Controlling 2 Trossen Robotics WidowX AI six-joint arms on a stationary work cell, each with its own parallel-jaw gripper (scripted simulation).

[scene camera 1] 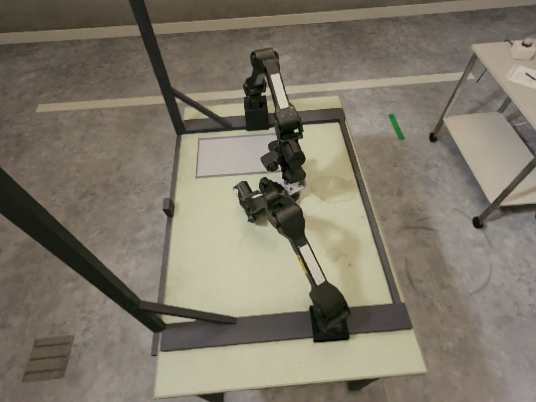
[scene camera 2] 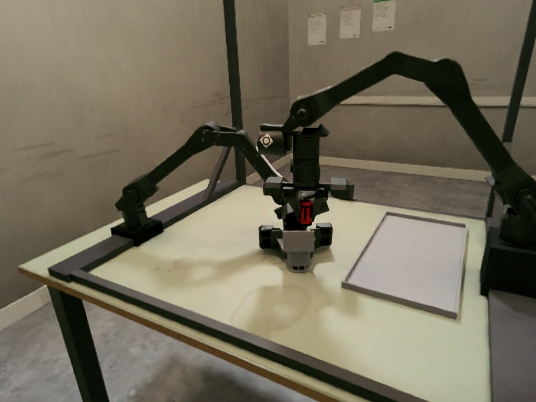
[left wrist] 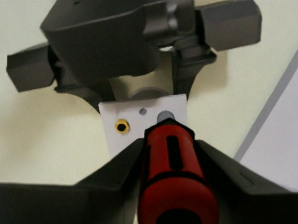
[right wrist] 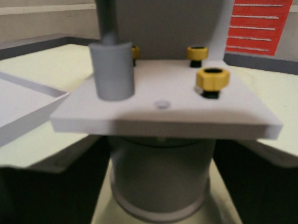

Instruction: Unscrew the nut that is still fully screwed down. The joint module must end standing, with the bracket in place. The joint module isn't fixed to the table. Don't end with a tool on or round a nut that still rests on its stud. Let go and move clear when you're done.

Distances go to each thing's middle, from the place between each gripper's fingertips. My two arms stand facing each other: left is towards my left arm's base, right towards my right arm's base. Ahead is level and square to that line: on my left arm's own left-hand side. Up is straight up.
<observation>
The pale bracket (right wrist: pixel 163 76) is 70 mm below my left hand, 20 mm ahead of it and 10 mm to the right of it. From my left hand the other things lie so: shallow grey tray (scene camera 2: pixel 418 260) 240 mm to the left, 140 mm below, 100 mm behind.
I see the pale bracket 40 mm above my right hand, 30 mm ahead of it and 10 mm to the left of it. From my right hand the other things lie so: shallow grey tray (270 mm to the left, 100 mm behind, 30 mm below).
</observation>
